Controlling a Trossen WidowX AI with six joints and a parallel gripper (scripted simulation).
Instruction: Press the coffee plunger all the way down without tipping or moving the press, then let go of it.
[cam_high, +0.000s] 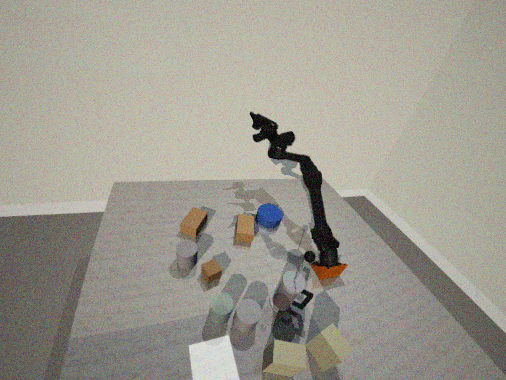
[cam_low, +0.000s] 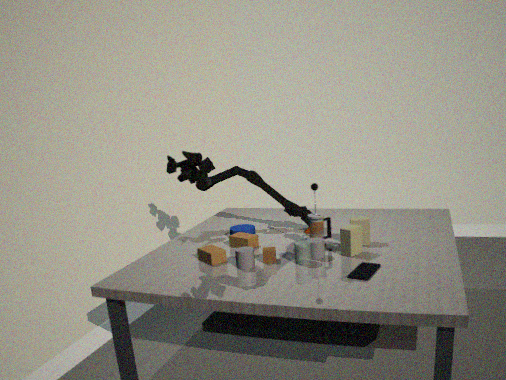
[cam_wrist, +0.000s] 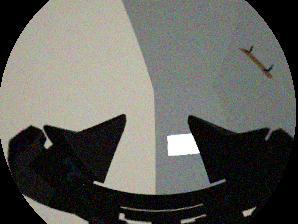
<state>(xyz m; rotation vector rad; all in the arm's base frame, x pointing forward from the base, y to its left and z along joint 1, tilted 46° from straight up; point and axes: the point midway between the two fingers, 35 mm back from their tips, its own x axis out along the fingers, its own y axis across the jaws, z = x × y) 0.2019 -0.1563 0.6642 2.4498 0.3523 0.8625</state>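
Now: gripper tip 680 mm to the right of the coffee press and 280 mm above it. Also, from my gripper tip: blue bowl (80 mm behind, 280 mm to the left, 390 mm below); then pale green cylinder (220 mm ahead, 670 mm to the left, 370 mm below).
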